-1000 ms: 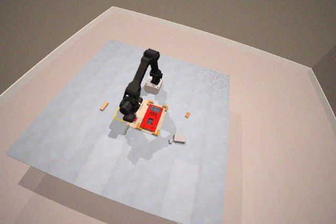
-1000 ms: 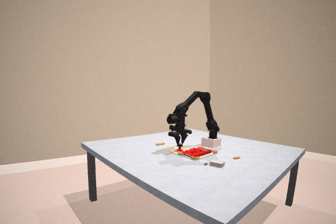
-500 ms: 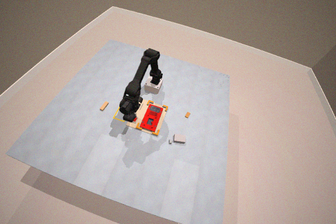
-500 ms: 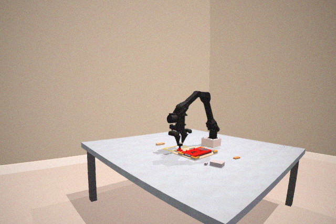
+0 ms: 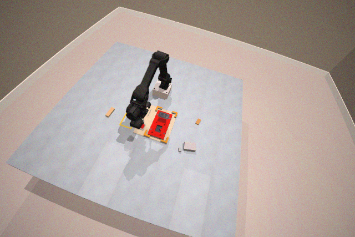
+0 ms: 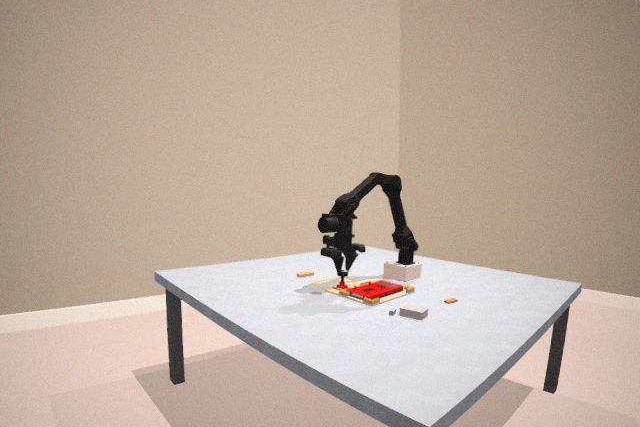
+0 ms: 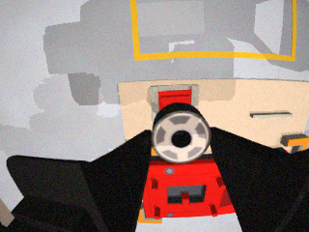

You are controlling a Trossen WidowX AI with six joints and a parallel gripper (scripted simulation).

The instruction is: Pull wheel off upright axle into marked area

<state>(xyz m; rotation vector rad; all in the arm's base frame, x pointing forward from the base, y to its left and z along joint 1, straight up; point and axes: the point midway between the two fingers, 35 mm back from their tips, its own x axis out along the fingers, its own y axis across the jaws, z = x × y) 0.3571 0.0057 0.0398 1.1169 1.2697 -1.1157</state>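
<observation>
Right now the tan block is 24 cm to the right of my gripper tip and 6 cm below it. Round my gripper tip: wheel right at my gripper tip; small cube 4 cm ahead, 29 cm to the left, 6 cm below; grey block 1 cm behind, 34 cm to the left, 5 cm below.
</observation>
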